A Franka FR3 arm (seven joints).
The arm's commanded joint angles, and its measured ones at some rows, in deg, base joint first. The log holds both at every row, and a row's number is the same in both.
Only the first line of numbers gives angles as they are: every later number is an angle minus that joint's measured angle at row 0.
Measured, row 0:
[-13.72, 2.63, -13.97, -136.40, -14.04, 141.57, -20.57]
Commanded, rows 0 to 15:
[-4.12, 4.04, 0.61, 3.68, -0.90, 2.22, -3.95]
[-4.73, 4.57, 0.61, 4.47, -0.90, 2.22, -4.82]
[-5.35, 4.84, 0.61, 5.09, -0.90, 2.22, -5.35]
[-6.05, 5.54, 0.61, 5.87, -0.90, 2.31, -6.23]
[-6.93, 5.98, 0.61, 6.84, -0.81, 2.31, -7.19]
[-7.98, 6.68, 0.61, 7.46, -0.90, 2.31, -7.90]
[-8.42, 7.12, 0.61, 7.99, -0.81, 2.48, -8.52]
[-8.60, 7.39, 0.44, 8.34, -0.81, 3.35, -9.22]
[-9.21, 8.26, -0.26, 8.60, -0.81, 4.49, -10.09]
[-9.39, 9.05, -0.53, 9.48, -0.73, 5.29, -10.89]
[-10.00, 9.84, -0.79, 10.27, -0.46, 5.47, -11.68]
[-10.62, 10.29, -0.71, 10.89, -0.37, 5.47, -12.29]
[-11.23, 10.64, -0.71, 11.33, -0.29, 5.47, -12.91]
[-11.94, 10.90, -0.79, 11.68, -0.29, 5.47, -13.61]
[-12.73, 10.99, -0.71, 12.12, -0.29, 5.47, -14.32]
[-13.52, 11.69, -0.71, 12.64, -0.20, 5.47, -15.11]
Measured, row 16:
[-10.72, 9.26, -1.32, 10.24, -0.38, 4.72, -12.18]
